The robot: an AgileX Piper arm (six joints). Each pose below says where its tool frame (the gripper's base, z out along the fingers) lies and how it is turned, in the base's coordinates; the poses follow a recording.
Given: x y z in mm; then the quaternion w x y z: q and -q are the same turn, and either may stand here.
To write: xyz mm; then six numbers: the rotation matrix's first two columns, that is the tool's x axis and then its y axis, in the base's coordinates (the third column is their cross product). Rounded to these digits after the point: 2 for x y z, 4 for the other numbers.
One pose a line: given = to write
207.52, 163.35, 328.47, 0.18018, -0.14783, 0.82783, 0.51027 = 207.52, 163.35, 328.47, -0.8914, -0.0609, -0.4492, -0.4286, 0.4355, 0.7916
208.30, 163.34, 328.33, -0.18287, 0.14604, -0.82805, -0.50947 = 208.30, 163.34, 328.33, -0.8905, -0.0555, -0.4517, -0.4282, 0.4382, 0.7903
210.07, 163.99, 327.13, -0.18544, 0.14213, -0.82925, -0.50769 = 210.07, 163.99, 327.13, -0.8908, -0.0474, -0.4519, -0.4240, 0.4441, 0.7893
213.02, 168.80, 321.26, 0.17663, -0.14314, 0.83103, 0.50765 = 213.02, 168.80, 321.26, -0.8966, -0.0586, -0.4389, -0.4172, 0.4436, 0.7932
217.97, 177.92, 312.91, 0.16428, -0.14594, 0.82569, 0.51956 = 217.97, 177.92, 312.91, -0.9034, -0.0703, -0.4229, -0.4117, 0.4175, 0.8100
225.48, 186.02, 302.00, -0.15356, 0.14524, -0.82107, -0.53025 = 225.48, 186.02, 302.00, -0.9106, -0.0757, -0.4062, -0.4014, 0.3955, 0.8261
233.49, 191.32, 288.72, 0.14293, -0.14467, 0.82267, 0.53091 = 233.49, 191.32, 288.72, -0.9173, -0.0863, -0.3888, -0.3898, 0.3944, 0.8322
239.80, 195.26, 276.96, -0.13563, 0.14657, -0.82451, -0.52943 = 239.80, 195.26, 276.96, -0.9202, -0.0981, -0.3789, -0.3853, 0.3964, 0.8333
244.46, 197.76, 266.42, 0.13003, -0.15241, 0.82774, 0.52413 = 244.46, 197.76, 266.42, -0.9197, -0.1160, -0.3750, -0.3886, 0.4041, 0.8280
